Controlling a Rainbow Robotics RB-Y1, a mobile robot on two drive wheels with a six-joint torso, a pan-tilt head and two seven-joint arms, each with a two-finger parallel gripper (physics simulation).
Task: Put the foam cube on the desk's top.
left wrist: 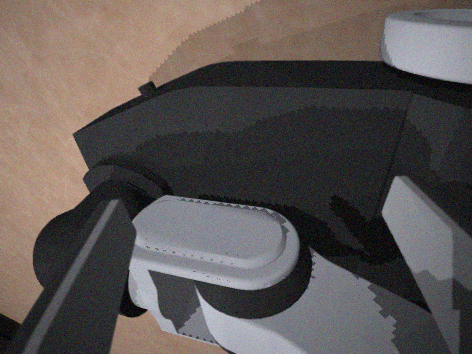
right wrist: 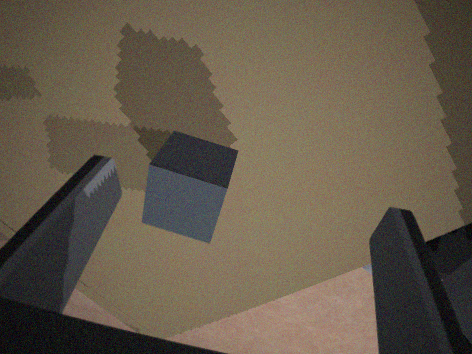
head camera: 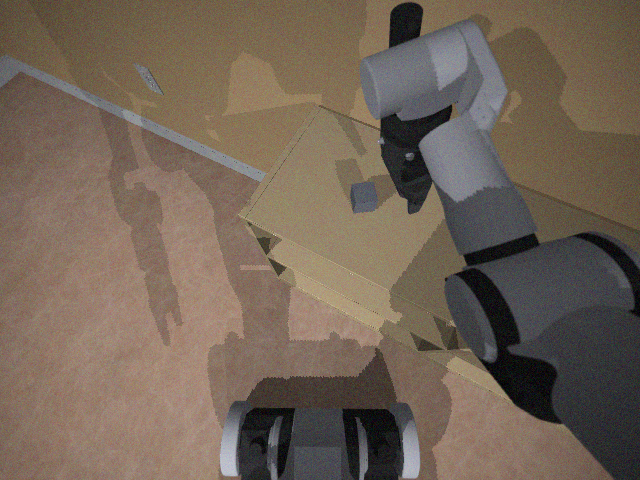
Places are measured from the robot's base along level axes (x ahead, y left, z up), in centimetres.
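Where they show: left gripper, between the fingertips: (left wrist: 258, 205); right gripper, between the fingertips: (right wrist: 244, 199) (head camera: 402, 187).
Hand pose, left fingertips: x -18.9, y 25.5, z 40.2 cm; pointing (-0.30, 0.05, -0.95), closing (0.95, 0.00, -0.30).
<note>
After its pixels a point has its place.
A grey-blue foam cube (head camera: 363, 196) @(x 56.0, y -9.4, z 65.9 cm) (right wrist: 187, 189) @(x 57.2, y -11.2, z 65.9 cm) rests on the flat tan top of the desk (head camera: 310, 206) @(x 56.2, y 2.1, z 61.1 cm) (right wrist: 310, 130) @(x 51.3, y -16.0, z 61.1 cm). My right gripper (head camera: 415, 202) (right wrist: 244, 199) @(x 54.9, y -16.1, z 71.3 cm) is open, above the desk and beside the cube in the head view. In the right wrist view the cube shows beyond the fingertips, closer to the finger at the picture's left, with a gap to it. My left gripper (left wrist: 258, 205) @(x -18.9, y 25.5, z 40.2 cm) is open, with nothing between its fingers; it does not show in the head view.
The desk's front edge and openings face the pinkish floor (head camera: 77, 232) @(x 75.0, y 109.8, z 0.2 cm) (right wrist: 300, 310) @(x -3.5, y 78.1, z 0.1 cm). My base (head camera: 317, 439) stands at the bottom of the head view. A pale strip (head camera: 196, 147) @(x 117.5, y 60.7, z 5.7 cm) runs up to the desk. Dark and white robot body parts (left wrist: 280, 145) @(x -20.9, y 15.0, z 17.0 cm) lie beyond the left fingers.
</note>
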